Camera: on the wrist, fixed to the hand. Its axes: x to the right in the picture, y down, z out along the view.
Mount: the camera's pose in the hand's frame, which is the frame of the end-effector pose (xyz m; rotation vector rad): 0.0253 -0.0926 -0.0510 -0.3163 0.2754 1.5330
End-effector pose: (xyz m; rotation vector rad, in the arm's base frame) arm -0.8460 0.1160 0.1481 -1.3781 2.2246 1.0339
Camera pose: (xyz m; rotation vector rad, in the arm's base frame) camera -0.7725 0.0380 0.1299 -0.3461 -2.2500 -1.1076
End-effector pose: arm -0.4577 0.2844 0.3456 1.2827 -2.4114 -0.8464
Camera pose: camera -0.3857 0.2048 0.3283 -0.6070 -2.0410 -0.4226
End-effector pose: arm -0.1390 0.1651 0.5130 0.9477 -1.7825 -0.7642
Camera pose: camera -0.0732 0.0920 0.4667 -0.5778 -1.5064 0.1133
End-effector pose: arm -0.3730 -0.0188 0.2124 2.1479 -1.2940 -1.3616
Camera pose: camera -0.2774 0.0016 0.1649 0.5849 -1.7302 -0.4745
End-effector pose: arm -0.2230 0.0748 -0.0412 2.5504 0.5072 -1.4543
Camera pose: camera -0.2043 0.1817 -0.0342 1.8522 -0.9449 -0.3773
